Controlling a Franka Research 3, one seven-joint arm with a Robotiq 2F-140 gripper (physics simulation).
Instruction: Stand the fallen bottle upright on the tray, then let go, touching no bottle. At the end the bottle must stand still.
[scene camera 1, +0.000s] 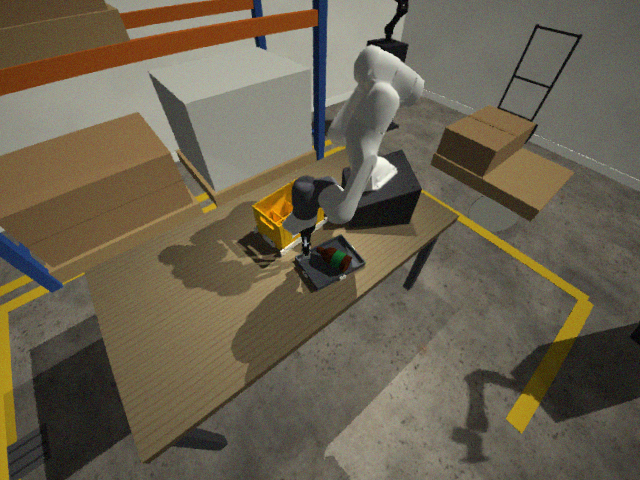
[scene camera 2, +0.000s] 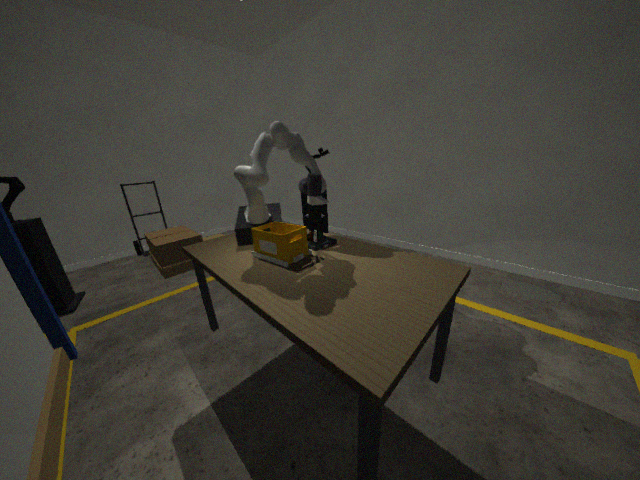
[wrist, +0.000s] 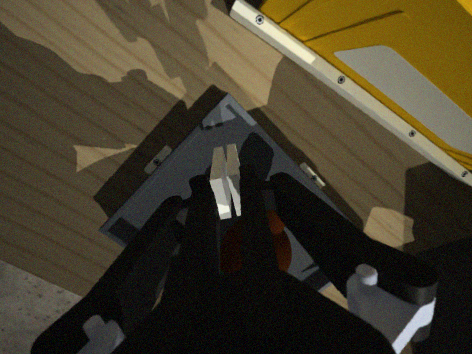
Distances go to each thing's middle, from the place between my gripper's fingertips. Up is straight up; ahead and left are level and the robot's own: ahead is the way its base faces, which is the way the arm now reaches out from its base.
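There is the brown bottle (wrist: 230, 249), and my hand is 6 cm to the right of it and 10 cm beyond it.
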